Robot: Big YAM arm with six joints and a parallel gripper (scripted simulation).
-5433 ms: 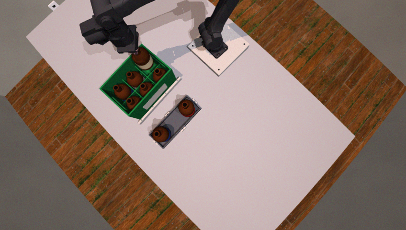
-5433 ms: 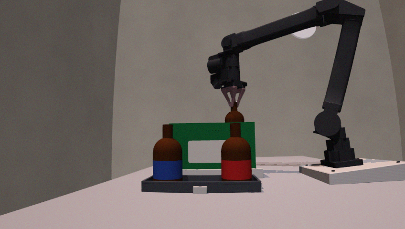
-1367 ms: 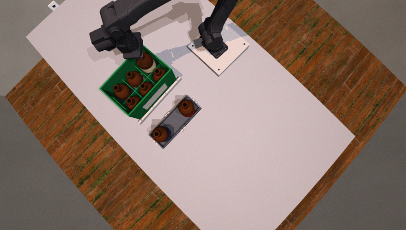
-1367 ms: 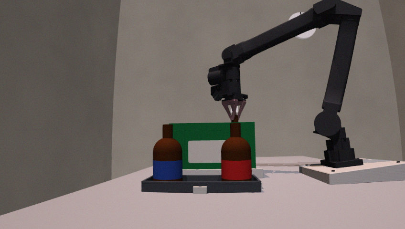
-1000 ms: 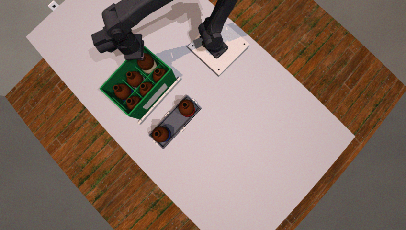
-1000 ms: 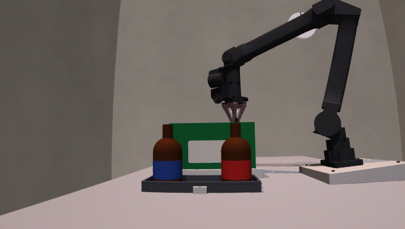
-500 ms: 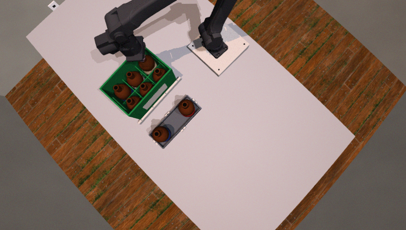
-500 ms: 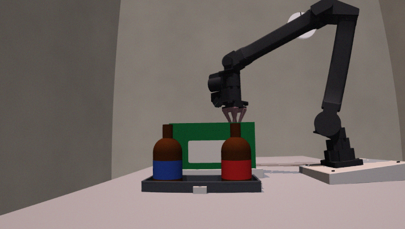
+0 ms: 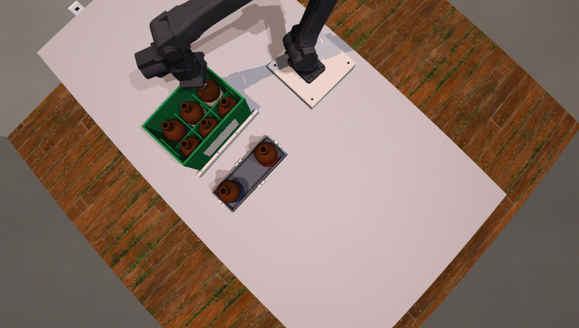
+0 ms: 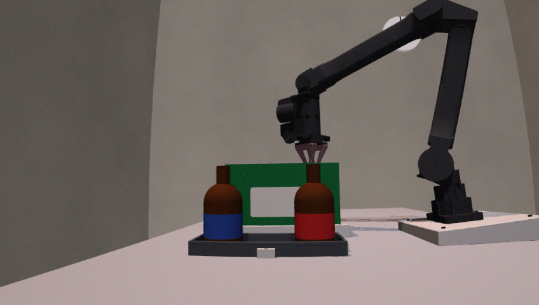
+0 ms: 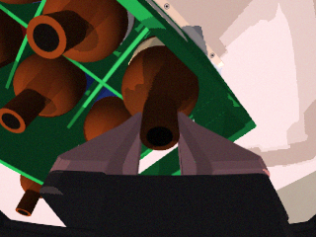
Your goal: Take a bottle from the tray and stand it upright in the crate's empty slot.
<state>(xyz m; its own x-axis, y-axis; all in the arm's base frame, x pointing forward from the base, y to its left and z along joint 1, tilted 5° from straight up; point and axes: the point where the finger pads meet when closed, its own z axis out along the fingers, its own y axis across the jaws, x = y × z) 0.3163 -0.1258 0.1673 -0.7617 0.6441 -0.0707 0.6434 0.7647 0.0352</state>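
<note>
Now: the green crate 8 cm ahead of my hand, 5 cm to the left of it and 9 cm below it. The rest, counted from my hand: dark tray 8 cm ahead, 28 cm to the left, 16 cm below.
</note>
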